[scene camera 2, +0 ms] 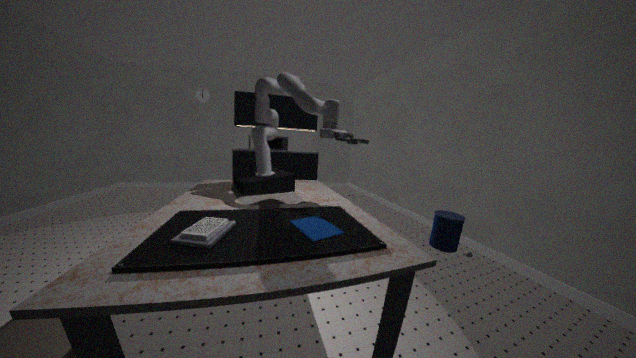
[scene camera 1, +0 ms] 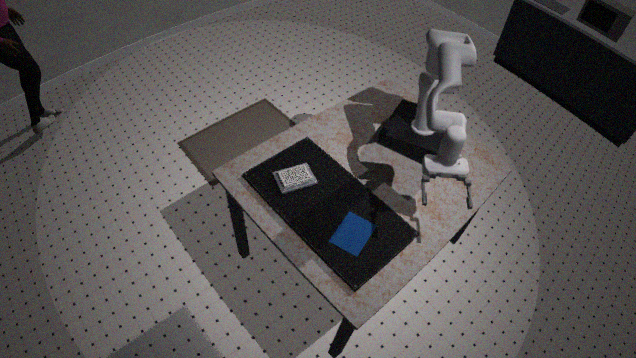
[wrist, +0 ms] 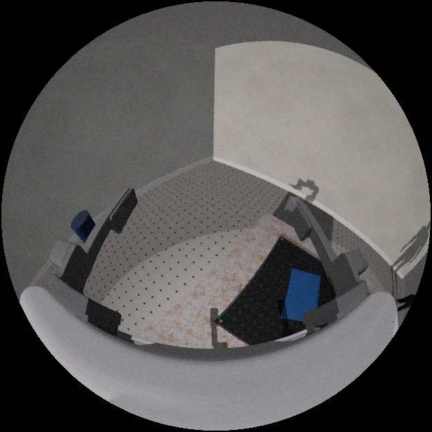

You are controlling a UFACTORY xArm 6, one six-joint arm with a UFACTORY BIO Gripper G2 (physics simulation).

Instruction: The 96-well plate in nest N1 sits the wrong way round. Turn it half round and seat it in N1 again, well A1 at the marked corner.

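The white 96-well plate (scene camera 1: 296,175) (scene camera 2: 206,228) sits flat in the grey nest (scene camera 1: 300,188) (scene camera 2: 192,243) on the black board. Its well lettering and the marked corner are too small to make out. Neither plate nor nest shows in the wrist view. My gripper (scene camera 1: 447,204) (scene camera 2: 356,141) (wrist: 212,215) is wide open with nothing between its fingers. It hangs in the air beyond the blue square, well apart from the plate, over the table's side in scene camera 1.
The black board (scene camera 1: 320,210) (scene camera 2: 270,250) (wrist: 250,300) lies on the marbled table (scene camera 1: 450,220) (scene camera 2: 150,285) (wrist: 200,300). A flat blue square (scene camera 1: 353,233) (scene camera 2: 317,228) (wrist: 303,292) lies on it. A dark blue bin (scene camera 2: 447,231) (wrist: 83,225) stands away from the table. A person (scene camera 1: 25,65) stands at far left.
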